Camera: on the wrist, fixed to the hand. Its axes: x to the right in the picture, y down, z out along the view.
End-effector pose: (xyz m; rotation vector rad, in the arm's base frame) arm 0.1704 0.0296 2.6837 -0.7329 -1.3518 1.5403
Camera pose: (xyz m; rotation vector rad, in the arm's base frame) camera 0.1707 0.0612 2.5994 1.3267 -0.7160 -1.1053
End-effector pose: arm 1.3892 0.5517 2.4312 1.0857 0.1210 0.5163
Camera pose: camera 1.3652 0.6150 2.4905 -0.1961 1.3169 -2.3189
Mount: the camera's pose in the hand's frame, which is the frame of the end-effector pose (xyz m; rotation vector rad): 0.0171 0.0825 -0.0316 0.0393 0.0996 3.0932
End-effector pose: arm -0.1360 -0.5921 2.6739 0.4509 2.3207 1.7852
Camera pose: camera -0.1515 -0.5957 2.7625 -1.7555 0.2819 -0.2257
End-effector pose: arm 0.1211 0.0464 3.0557 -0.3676 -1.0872 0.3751
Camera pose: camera 0.1473 0.1235 3.0175 1.4747 -0.5480 -2.3930
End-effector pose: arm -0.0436 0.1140 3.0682 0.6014 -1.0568 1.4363
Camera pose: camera -0.1190 0.1584 3.0473 1.0697 0.5626 -1.4354
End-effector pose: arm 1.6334 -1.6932 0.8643 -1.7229 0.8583 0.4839
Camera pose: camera 1.5796 -1.7397 0.8092 -0.9684 -2.1172 -1.4670
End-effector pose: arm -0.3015 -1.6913 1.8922 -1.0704 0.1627 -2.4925
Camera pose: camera -0.3072 -1.7750 1.8595 0.1675 0.7884 0.3643
